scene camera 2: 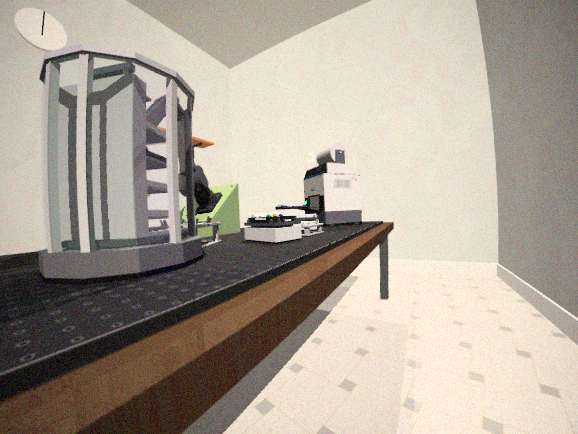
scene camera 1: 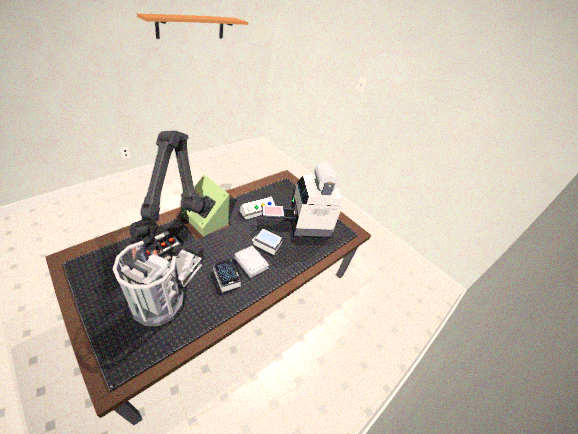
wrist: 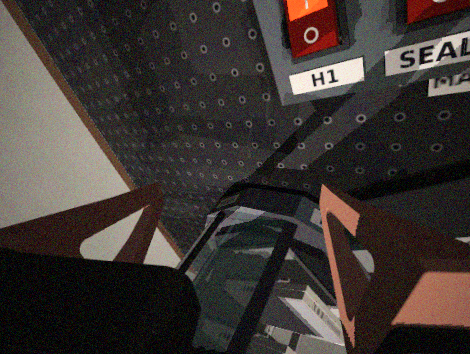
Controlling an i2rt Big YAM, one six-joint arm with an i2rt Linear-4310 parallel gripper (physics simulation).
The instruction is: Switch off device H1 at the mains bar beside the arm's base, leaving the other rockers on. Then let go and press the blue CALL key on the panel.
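Pixels of known places: gripper, between the fingertips: (scene camera 1: 143, 258) (wrist: 236, 192); arm's base, origin of its link: (scene camera 2: 210, 204) (scene camera 1: 206, 207).
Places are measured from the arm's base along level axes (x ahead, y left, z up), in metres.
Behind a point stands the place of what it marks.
Note:
The grey mains bar (scene camera 1: 176, 243) {x 0.052, y -0.255, z -0.093 m} (wrist: 278, 62) {x 0.026, y -0.440, z -0.094 m} lies beside the arm's base. In the wrist view its H1 rocker (wrist: 311, 30) {x 0.017, y -0.413, z -0.082 m} shows a bright orange I half and a dark red O half, above the H1 label (wrist: 326, 77) {x 0.043, y -0.415, z -0.093 m}. Part of the SEAL rocker (wrist: 435, 7) {x 0.027, y -0.367, z -0.081 m} shows to its right; the other rockers are cut off. My gripper (scene camera 1: 145, 253) {x 0.077, y -0.460, z -0.031 m} (wrist: 236, 192) {x 0.077, y -0.460, z -0.031 m} is open and empty, above the round rack's rim and apart from the bar. The white panel (scene camera 1: 250, 210) {x 0.138, y 0.245, z -0.071 m} stands farther along the table, with the blue CALL key (scene camera 1: 270, 203) (scene camera 2: 281, 216) at one end.
A tall round rack (scene camera 1: 159, 320) {x 0.385, y -0.581, z -0.087 m} (scene camera 2: 120, 262) {x 0.376, y -0.602, z -0.110 m} (wrist: 270, 193) {x 0.157, y -0.508, z -0.121 m} stands close to the gripper. A green sloped block (scene camera 1: 215, 200) {x 0.029, y 0.047, z 0.045 m} (scene camera 2: 230, 200) {x 0.080, y 0.044, z 0.013 m} stands between bar and panel. A white machine (scene camera 1: 315, 220) {x 0.522, y 0.410, z 0.015 m} (scene camera 2: 342, 192) {x 0.528, y 0.416, z 0.040 m} holds a pink-topped plate (scene camera 1: 273, 211) {x 0.282, y 0.296, z -0.010 m} near the panel. Several low holders stand toward the front.

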